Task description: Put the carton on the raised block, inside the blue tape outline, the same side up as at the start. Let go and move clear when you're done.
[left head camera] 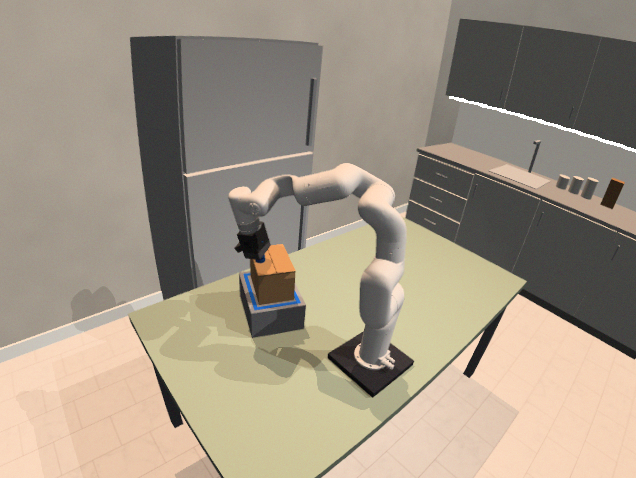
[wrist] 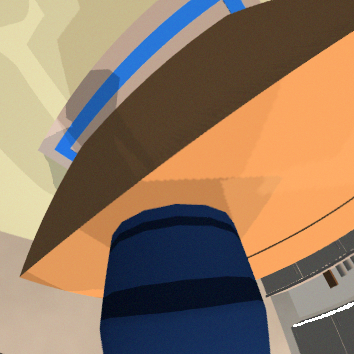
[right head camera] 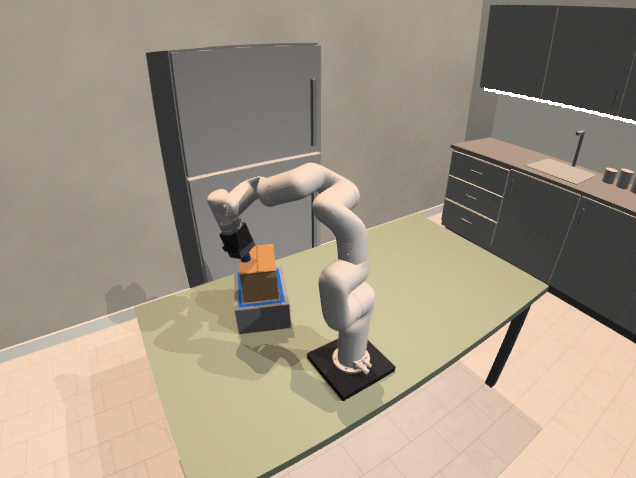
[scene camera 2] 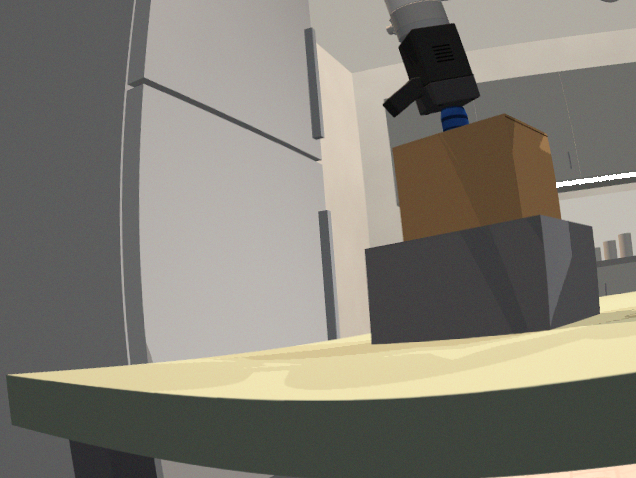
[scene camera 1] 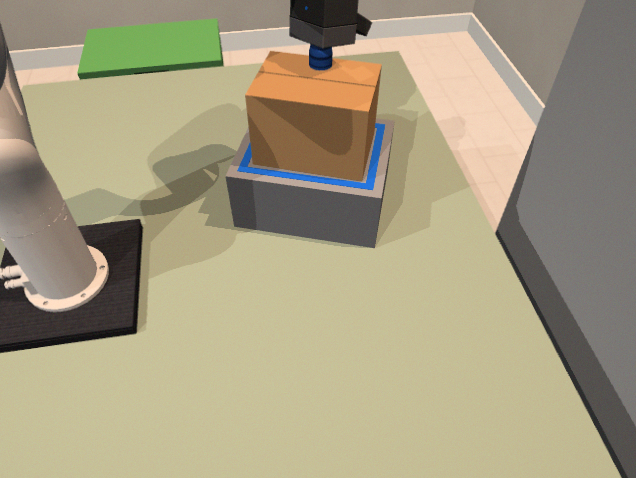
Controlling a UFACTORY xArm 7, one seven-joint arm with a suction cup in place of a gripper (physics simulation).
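Seen in the pictures: hand, its tool point: (left head camera: 261,262) (wrist: 181,221) (right head camera: 247,261) (scene camera 2: 460,141) (scene camera 1: 320,71); arm's base, origin of its link: (left head camera: 371,356) (right head camera: 351,359) (scene camera 1: 68,278).
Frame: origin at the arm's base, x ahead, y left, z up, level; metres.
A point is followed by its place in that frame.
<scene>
The orange-brown carton (left head camera: 277,286) @[x 0.349, y 0.134, z 0.171 m] (right head camera: 260,285) @[x 0.349, y 0.132, z 0.169 m] (scene camera 1: 308,133) @[x 0.402, y 0.034, z 0.177 m] (scene camera 2: 462,185) @[x 0.449, y 0.156, z 0.155 m] (wrist: 300,125) stands upright on the grey raised block (left head camera: 277,319) @[x 0.319, y 0.157, z 0.050 m] (right head camera: 263,318) @[x 0.317, y 0.152, z 0.043 m] (scene camera 1: 308,210) @[x 0.393, y 0.002, z 0.046 m] (scene camera 2: 437,287) @[x 0.490, y 0.177, z 0.038 m], its seamed face up. The blue tape outline (left head camera: 277,305) @[x 0.336, y 0.143, z 0.097 m] (right head camera: 262,303) @[x 0.335, y 0.140, z 0.098 m] (scene camera 1: 308,178) @[x 0.399, y 0.022, z 0.098 m] (wrist: 150,46) @[x 0.490, y 0.152, z 0.098 m] shows around its base, with the carton inside on the visible sides. In scene camera 2 the tape does not show. My blue suction cup (left head camera: 261,259) (right head camera: 246,258) (scene camera 1: 320,57) (scene camera 2: 455,119) (wrist: 180,260) is pressed to the carton's top, off to one side of the seam, and is shut on the carton. The tool body is tilted.
The green table (left head camera: 205,400) @[x 0.241, y 0.521, z -0.023 m] (scene camera 1: 308,359) @[x 0.334, y -0.222, z -0.023 m] carries the block and the arm's black base plate (left head camera: 370,382) @[x -0.067, y 0.096, z 0.000 m] (scene camera 1: 118,308) @[x 0.076, y -0.078, z 0.000 m]. A grey fridge (left head camera: 246,102) (scene camera 2: 231,231) stands behind the table. A green bench-like slab (scene camera 1: 154,46) shows beyond the table's edge in scene camera 1.
</scene>
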